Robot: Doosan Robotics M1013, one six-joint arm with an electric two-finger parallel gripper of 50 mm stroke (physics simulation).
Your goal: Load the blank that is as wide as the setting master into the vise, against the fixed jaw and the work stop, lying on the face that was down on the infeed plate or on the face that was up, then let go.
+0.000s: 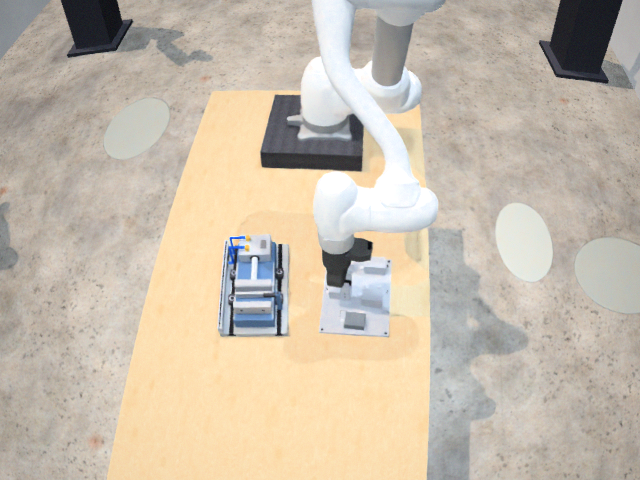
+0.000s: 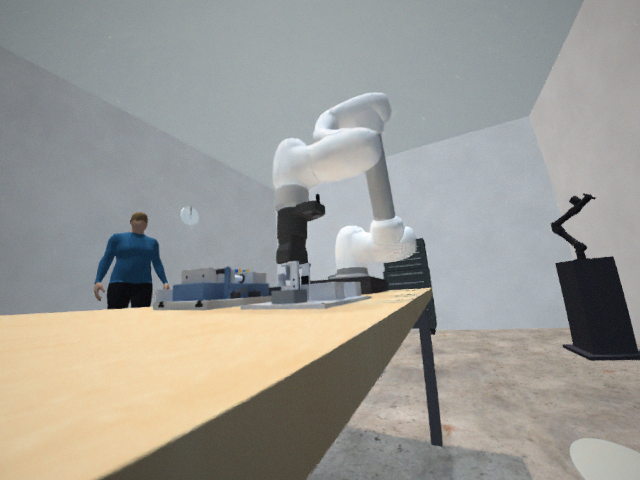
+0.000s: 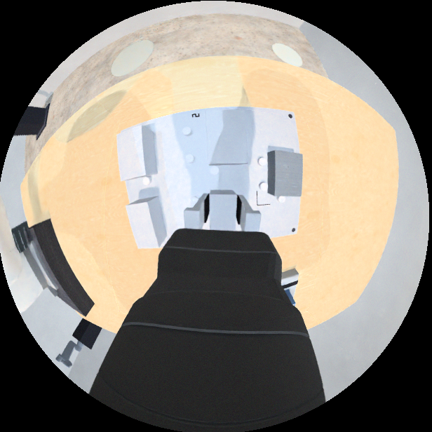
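Seen in the pictures: gripper, between the fingertips: [image 1: 346, 292]; arm's base, origin of its link: [image 1: 325, 124] [image 2: 352, 280].
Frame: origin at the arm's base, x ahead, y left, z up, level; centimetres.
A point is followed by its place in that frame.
My gripper [image 1: 339, 291] {x 65.2, y 7.1, z -3.6 cm} [image 2: 293, 283] {x 65.2, y 7.1, z -3.6 cm} [image 3: 222, 202] points down, low over the infeed plate [image 1: 330, 326] {x 74.9, y 2.9, z -5.9 cm} [image 2: 258, 306] {x 77.0, y 4.6, z -6.1 cm} [image 3: 275, 227], shut on a pale grey blank [image 3: 223, 204]. Whether this blank touches the plate is unclear. A dark grey block [image 1: 354, 319] {x 74.0, y 9.4, z -3.4 cm} [image 2: 289, 296] {x 76.1, y 11.0, z -4.5 cm} [image 3: 286, 173] lies near the plate's front end. A pale block [image 1: 375, 266] {x 57.5, y 15.4, z -2.3 cm} [image 3: 133, 152] and another pale block [image 3: 144, 222] are at the end towards the robot base. A broad pale piece [image 3: 228, 147] lies in shadow. The vise [image 1: 254, 320] {x 76.3, y -17.2, z -0.8 cm} [image 2: 199, 292] {x 76.1, y -13.4, z -2.9 cm} has a gap between its jaws. Which piece is the setting master is unclear.
The vise's jaws [image 1: 252, 284] {x 67.2, y -18.1, z 2.9 cm} [image 1: 252, 307] {x 74.3, y -17.5, z 2.8 cm} show left of the infeed plate, with a dark rod [image 1: 266, 294] {x 70.3, y -14.0, z 2.9 cm} between them and blue hoses [image 1: 231, 250] behind. The robot's black base block [image 1: 310, 159] {x 15.4, y -4.6, z -1.9 cm} stands farther back on the table [image 1: 258, 403] {x 98.4, y -15.4, z -6.7 cm}.
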